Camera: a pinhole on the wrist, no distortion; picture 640 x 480 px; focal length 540.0 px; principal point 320.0 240.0 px. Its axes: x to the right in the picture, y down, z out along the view. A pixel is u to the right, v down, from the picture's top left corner.
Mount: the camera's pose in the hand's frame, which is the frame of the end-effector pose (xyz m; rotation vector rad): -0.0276 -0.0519 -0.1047 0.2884 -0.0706 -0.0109
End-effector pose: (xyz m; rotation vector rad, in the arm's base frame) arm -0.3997 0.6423 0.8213 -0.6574 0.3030 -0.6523
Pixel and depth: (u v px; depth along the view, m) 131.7 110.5 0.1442
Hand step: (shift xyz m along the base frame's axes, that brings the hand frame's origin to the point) -0.1156 -0.0093 0.1015
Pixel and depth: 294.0 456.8 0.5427
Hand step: 0.1475 0.2832 0.3629
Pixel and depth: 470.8 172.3 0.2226
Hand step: -0.0044 -0.0497 0.1710
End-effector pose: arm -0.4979 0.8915 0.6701 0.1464 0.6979 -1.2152
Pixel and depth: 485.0 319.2 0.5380
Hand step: 0.0817 -0.3323 0.3266
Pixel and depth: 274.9 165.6 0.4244
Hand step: -0.1028 -0.1383 0.3323
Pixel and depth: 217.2 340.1 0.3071
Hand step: -0.0096 -0.0362 0.2400
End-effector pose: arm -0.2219 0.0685 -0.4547 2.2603 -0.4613 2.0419
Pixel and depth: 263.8 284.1 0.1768
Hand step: 0.0830 0.0779 -0.0520
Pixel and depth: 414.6 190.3 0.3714
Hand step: 0.2865 0.1210 0.0106
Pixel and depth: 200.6 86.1 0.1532
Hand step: 0.0559 0.1365 -0.0532
